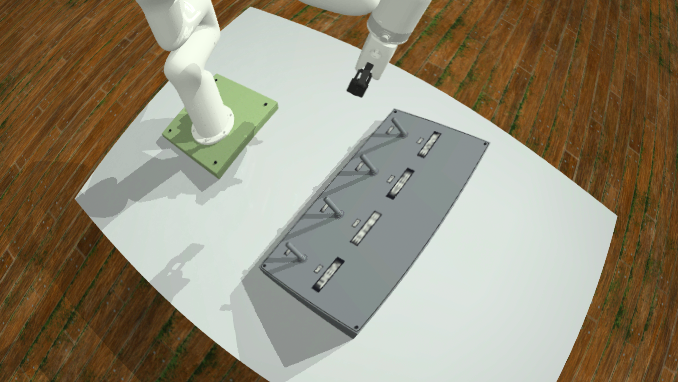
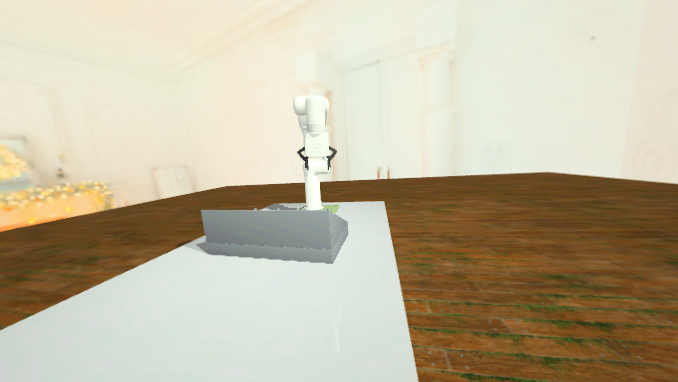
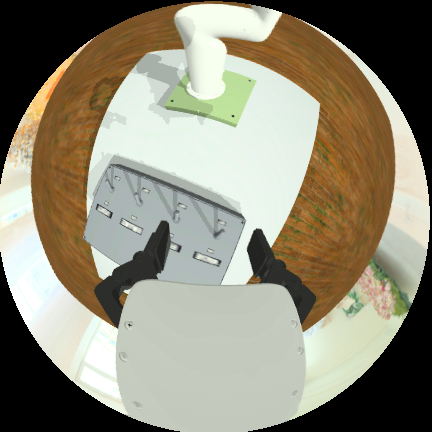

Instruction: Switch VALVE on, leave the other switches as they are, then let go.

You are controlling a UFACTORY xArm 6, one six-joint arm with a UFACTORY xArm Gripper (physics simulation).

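Where they show: gripper, between the fingertips: (image 1: 361, 77) (image 2: 318, 169) (image 3: 210, 235); arm's base, origin of its link: (image 1: 212, 125) (image 2: 313, 208) (image 3: 205, 86).
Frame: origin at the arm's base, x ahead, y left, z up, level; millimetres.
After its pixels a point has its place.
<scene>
The grey switch panel (image 1: 425, 215) @(y 81, x 575, z 136 mm) (image 2: 265, 227) @(y 84, x 612, z 91 mm) (image 3: 150, 205) @(y 37, x 422, z 64 mm) has four levers. The VALVE lever (image 1: 399, 128) @(y 236, x 410, z 87 mm) (image 3: 219, 233) @(y 238, x 401, z 96 mm) is at one end, beside the VALVE label (image 1: 429, 144) @(y 241, x 488, z 97 mm) (image 3: 207, 258) @(y 243, x 486, z 96 mm), whose text is blurred. It leans away from the label, to the OFF side. The FEED lever (image 1: 369, 164) @(y 118, x 413, z 88 mm) (image 3: 176, 216) @(y 123, x 406, z 94 mm), BRAKE lever (image 1: 333, 207) @(y -2, x 415, z 89 mm) (image 3: 138, 198) @(y 6, x 408, z 90 mm) and VENT lever (image 1: 295, 251) @(y -121, x 417, z 90 mm) (image 3: 110, 185) @(y -115, x 414, z 86 mm) lean the same way. My gripper (image 1: 358, 91) @(y 183, x 334, z 266 mm) (image 2: 318, 167) @(y 183, x 334, z 266 mm) (image 3: 210, 235) @(y 183, x 334, z 266 mm) is wide open and empty, high above the table off the panel's VALVE end, touching no lever.
The panel stands on a white table (image 1: 500, 260) @(y 177, x 797, z -26 mm) (image 2: 200, 310) @(y 65, x 863, z -26 mm) (image 3: 200, 150) @(y 92, x 224, z -26 mm). The arm's base is on a green plate (image 1: 245, 105) @(y 98, x 33, z 1 mm) (image 3: 235, 105) @(y 122, x 34, z 1 mm) on the lever side of the panel. A wooden floor (image 1: 625, 100) (image 2: 550, 250) surrounds the table.
</scene>
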